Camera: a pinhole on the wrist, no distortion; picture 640 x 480 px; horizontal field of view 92.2 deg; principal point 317.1 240.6 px. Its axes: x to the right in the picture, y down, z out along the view. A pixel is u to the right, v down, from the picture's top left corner.
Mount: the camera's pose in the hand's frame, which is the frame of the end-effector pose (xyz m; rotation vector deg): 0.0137 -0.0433 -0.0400 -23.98 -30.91 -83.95
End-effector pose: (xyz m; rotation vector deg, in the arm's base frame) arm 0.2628 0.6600 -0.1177 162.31 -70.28 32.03
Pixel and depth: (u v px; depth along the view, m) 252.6 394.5 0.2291
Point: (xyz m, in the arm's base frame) 0.2741 0.4729 -0.2189
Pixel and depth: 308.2 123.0 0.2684
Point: 0.1680 0.6386 -0.3262
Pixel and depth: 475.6 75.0 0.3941
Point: 0.2410 0.7628 -0.5528
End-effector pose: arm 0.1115 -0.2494 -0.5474 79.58 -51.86 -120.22
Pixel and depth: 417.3 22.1 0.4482
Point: -0.1184 0.0388 -0.1774
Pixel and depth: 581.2 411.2 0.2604
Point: -0.2292 -0.2181 -0.5978
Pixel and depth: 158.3 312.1 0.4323
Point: -0.0812 -0.5133 -0.2492
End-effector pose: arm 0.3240 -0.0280 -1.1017 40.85 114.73 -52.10
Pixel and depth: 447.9 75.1 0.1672
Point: 0.4189 -0.1539 -1.0779
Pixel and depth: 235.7 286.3 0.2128
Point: 0.4495 -0.0318 -1.2090
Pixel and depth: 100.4 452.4 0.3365
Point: 0.5295 0.1261 -1.4467
